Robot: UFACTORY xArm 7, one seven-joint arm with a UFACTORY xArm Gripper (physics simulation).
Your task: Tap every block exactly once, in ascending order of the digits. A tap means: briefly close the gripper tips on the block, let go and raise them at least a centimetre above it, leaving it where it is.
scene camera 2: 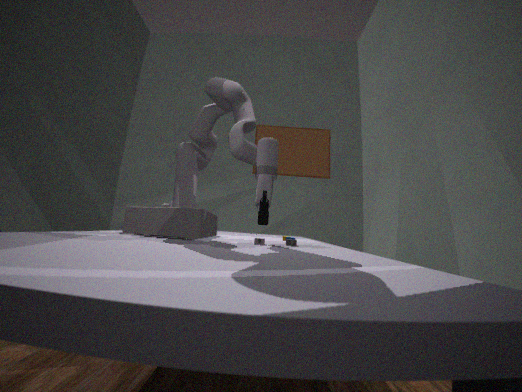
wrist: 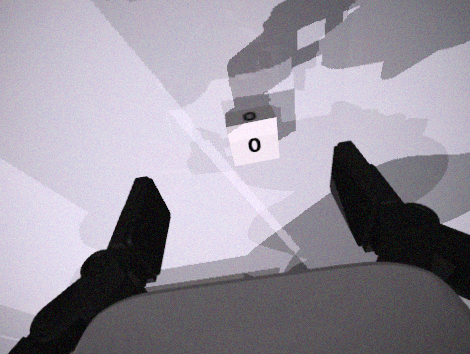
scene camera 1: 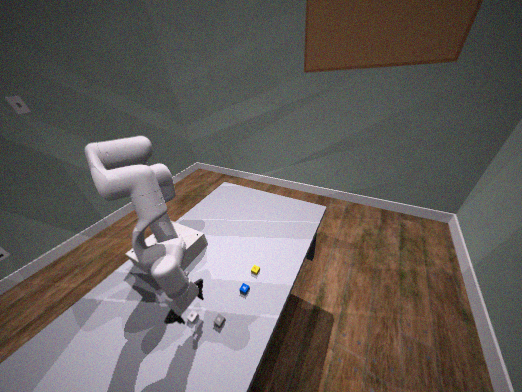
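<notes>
A white block marked 0 (scene camera 1: 193, 316) (scene camera 2: 259, 241) (wrist: 256, 137) sits on the table. A grey block (scene camera 1: 219, 320) (scene camera 2: 291, 243) sits to its right in the first scene view. A blue block (scene camera 1: 244, 288) and a yellow block (scene camera 1: 255, 269) (scene camera 2: 286, 238) sit farther back. The marks on these three are too small to read. My gripper (scene camera 1: 192, 307) (scene camera 2: 263, 223) (wrist: 244, 180) is wide open and empty. It hangs above the table, clear of the white block. In the wrist view the block shows between and slightly beyond the fingertips.
The arm's pale base box (scene camera 1: 192, 239) (scene camera 2: 170, 221) stands on the white table (scene camera 1: 280, 215) (scene camera 2: 150, 295), behind and left of the blocks. The table's right edge runs past the blue and yellow blocks in the first scene view. Shadows fall across the table around the blocks.
</notes>
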